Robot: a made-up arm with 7 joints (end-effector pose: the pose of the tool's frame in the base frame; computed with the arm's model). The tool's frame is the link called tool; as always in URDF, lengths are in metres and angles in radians. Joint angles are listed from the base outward.
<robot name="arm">
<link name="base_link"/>
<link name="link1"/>
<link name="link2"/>
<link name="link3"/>
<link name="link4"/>
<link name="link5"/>
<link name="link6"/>
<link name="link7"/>
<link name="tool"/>
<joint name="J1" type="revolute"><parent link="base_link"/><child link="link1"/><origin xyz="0 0 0" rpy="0.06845 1.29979 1.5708"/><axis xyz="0 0 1"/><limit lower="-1.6" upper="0.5"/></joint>
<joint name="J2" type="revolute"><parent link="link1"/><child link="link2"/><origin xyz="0.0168 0.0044 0.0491" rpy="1.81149 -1.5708 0"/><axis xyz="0 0 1"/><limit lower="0" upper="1.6"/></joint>
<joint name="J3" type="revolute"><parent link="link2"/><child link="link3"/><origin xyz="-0.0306 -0.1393 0.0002" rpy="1.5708 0 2.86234"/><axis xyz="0 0 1"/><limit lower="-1.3" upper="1.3"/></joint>
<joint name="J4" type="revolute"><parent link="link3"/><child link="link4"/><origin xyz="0 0.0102 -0.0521" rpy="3.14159 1.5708 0"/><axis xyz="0 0 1"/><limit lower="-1.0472" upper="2.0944"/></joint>
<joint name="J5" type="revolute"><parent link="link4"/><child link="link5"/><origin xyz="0.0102 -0.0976 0.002" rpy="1.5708 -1.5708 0"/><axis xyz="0 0 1"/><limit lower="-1.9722" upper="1.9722"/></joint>
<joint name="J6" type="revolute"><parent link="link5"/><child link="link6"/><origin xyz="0 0.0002 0.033" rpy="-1.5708 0 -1.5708"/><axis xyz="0 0 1"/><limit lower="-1.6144" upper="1.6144"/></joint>
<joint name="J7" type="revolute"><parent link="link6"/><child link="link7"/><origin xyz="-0.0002 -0.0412 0" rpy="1.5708 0 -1.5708"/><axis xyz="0 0 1"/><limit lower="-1.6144" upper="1.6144"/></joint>
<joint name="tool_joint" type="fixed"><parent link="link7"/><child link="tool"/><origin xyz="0 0 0"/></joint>
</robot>
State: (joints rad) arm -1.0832 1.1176 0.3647 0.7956 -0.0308 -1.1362 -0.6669
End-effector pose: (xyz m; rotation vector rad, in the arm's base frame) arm 0.2220 0.2768 0.0612 1.3116 -0.9887 -0.1449
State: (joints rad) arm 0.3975 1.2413 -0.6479 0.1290 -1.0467 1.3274 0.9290
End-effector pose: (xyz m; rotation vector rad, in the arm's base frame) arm -0.0535 0.2525 -0.1914 1.4057 2.2507 0.3257
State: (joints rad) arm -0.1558 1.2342 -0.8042 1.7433 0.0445 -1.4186 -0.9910
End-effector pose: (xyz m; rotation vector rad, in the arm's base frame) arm 0.0157 0.3653 -0.1199 0.7812 1.4824 -1.4192
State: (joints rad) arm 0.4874 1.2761 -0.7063 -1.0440 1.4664 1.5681 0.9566
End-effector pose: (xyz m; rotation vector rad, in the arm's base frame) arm 0.0263 0.1418 -0.0873 1.9494 -0.6184 0.9006
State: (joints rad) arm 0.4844 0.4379 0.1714 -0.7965 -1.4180 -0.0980 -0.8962
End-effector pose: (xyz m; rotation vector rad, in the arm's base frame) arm 0.0480 0.1346 -0.1236 -0.8100 -0.5198 -0.8921
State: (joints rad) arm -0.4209 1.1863 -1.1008 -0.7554 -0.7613 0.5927 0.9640
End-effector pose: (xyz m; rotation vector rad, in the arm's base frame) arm 0.0898 0.0862 -0.1511 0.7301 0.5203 -0.3175
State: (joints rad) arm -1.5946 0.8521 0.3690 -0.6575 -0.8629 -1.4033 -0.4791
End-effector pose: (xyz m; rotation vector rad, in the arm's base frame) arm 0.0858 0.1368 0.1162 -0.2732 2.6917 0.4446
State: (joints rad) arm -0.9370 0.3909 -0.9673 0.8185 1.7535 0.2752 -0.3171
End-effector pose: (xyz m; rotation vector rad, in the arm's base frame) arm 0.2838 0.0420 -0.2138 2.7833 0.0038 -0.5398
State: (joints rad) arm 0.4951 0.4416 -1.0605 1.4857 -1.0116 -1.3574 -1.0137
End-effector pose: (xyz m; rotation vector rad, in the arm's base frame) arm -0.1890 0.1867 -0.2473 -0.1404 1.0214 -0.9428
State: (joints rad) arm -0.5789 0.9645 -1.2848 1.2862 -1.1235 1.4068 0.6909
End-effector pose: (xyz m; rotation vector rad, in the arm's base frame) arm 0.0874 0.3050 -0.2085 1.2733 2.3227 1.1515
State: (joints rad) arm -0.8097 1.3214 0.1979 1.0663 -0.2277 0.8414 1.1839
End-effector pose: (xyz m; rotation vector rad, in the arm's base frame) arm 0.1662 0.3709 -0.0277 0.8001 0.7075 2.1800
